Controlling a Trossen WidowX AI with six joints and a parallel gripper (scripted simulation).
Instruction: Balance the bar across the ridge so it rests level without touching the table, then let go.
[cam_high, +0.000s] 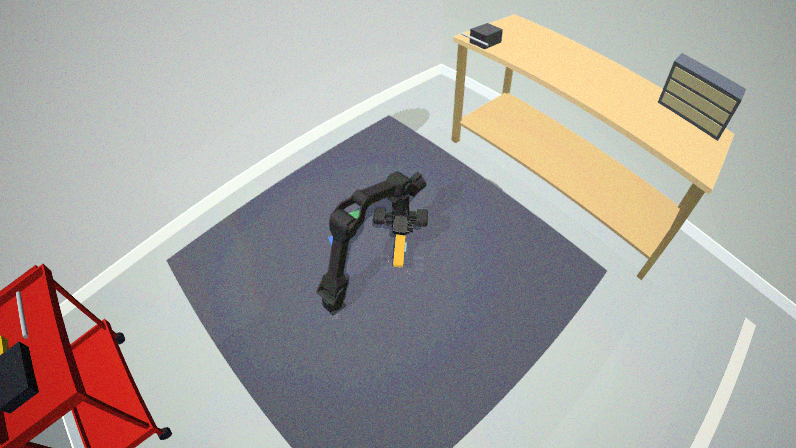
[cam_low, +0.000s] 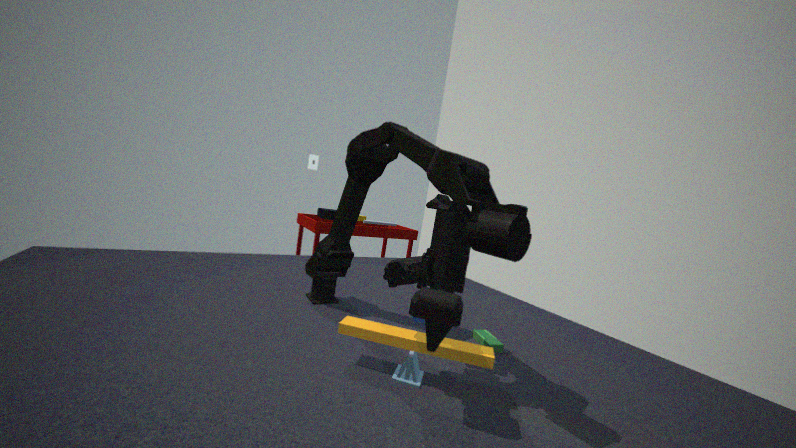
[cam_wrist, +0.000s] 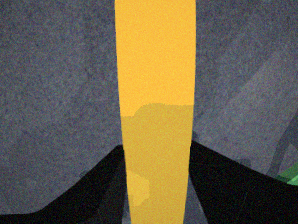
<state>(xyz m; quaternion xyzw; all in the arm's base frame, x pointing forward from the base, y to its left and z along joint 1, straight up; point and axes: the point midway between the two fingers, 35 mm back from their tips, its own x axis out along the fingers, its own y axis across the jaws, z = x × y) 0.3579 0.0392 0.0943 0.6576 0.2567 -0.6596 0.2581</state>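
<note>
Now: gripper tip 2 cm to the left of the yellow bar and 2 cm past it. The rest, counted from my gripper tip: blue block: 19 cm behind, 16 cm to the left, 5 cm below; green block: 21 cm to the left, 6 cm behind, 5 cm below.
</note>
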